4 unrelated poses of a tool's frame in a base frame.
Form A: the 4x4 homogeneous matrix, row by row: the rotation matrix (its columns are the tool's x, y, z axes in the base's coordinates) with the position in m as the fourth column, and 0 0 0 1 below. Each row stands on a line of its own.
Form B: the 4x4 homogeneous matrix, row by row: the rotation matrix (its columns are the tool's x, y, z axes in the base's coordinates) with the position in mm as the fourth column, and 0 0 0 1 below. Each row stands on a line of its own. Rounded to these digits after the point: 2 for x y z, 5 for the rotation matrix.
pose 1, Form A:
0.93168 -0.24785 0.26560 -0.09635
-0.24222 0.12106 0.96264 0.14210
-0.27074 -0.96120 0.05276 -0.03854
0 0 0 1
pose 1, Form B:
0.93168 -0.24785 0.26560 -96.35
-0.24222 0.12106 0.96264 142.10
-0.27074 -0.96120 0.05276 -38.54
0 0 0 1

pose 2, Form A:
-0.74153 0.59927 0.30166 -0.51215
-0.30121 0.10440 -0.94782 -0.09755
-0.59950 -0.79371 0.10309 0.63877
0 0 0 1
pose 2, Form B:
-0.74153 0.59927 0.30166 -512.15
-0.30121 0.10440 -0.94782 -97.55
-0.59950 -0.79371 0.10309 638.77
0 0 0 1

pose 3, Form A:
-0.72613 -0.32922 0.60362 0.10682
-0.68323 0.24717 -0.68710 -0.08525
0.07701 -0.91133 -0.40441 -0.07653
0 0 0 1
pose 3, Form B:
-0.72613 -0.32922 0.60362 106.82
-0.68323 0.24717 -0.68710 -85.25
0.07701 -0.91133 -0.40441 -76.53
0 0 0 1

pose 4, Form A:
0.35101 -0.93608 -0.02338 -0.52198
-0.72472 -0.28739 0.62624 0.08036
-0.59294 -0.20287 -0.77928 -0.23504
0 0 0 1
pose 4, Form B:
0.35101 -0.93608 -0.02338 -521.98
-0.72472 -0.28739 0.62624 80.36
-0.59294 -0.20287 -0.77928 -235.04
0 0 0 1

